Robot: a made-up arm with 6 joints.
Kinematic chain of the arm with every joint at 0, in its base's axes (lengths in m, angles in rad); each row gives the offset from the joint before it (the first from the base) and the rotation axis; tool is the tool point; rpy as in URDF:
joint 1: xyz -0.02 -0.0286 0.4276 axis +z
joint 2: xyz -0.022 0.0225 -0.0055 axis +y
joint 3: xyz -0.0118 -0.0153 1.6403 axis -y
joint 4: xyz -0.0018 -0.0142 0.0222 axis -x
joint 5: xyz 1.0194 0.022 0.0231 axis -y
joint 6: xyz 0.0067 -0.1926 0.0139 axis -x
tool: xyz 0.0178 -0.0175 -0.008 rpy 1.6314 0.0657 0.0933
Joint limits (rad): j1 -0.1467..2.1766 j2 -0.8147..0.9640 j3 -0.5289..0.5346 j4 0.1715..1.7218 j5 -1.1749..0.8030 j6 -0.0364..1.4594
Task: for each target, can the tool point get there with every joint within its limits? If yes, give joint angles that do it. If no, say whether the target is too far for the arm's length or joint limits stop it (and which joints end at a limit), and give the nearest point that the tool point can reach.
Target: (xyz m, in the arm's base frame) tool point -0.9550 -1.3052 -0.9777
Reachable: no: joint limits stop it (at a limit: joint 1, joint 2, joint 3, joint 4, joint 5) | nearest point 1.3970 -0.4328 0.3331 | short by 2.830 m
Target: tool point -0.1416 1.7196 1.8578
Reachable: yes | joints 1.7134 0.4695 0.2704 0.5865 0.5577 1.1817
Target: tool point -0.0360 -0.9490 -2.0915
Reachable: no: joint limits stop it (at a limit: joint 1, joint 2, joint 3, joint 4, joint 5, joint 6) | nearest point 1.4032 -0.4236 0.3203 | short by 2.857 m
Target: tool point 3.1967 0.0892 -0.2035
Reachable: no: too far | nearest point 2.1268 0.0500 0.6815 | short by 1.389 m
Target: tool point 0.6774 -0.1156 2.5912
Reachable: yes | joints 0.0514 -0.1122 0.2594 0.8040 -0.4044 0.1592
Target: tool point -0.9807 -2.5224 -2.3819
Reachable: no: too far | nearest point 1.4007 -0.4298 0.3256 | short by 4.169 m
